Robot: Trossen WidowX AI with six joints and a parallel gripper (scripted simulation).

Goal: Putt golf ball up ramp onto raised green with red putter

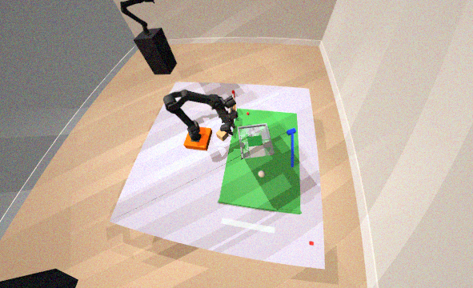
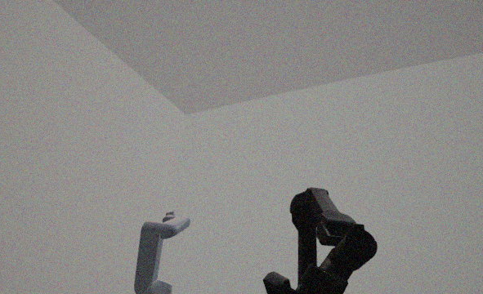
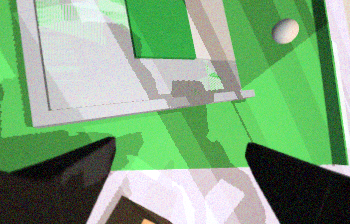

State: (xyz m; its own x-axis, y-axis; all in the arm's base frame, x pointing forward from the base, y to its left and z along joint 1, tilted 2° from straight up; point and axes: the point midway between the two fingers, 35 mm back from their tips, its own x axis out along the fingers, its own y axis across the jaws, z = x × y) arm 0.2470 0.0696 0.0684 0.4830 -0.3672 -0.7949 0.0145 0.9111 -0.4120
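My gripper tip is now 90 mm past the tan cube and 50 mm above it. Also, from my gripper tip: white golf ball: 250 mm to the right, 210 mm ahead, 60 mm below; then red putter: 300 mm to the left, 60 mm behind, 20 mm below; then green mat: 220 mm ahead, 90 mm to the right, 80 mm below.
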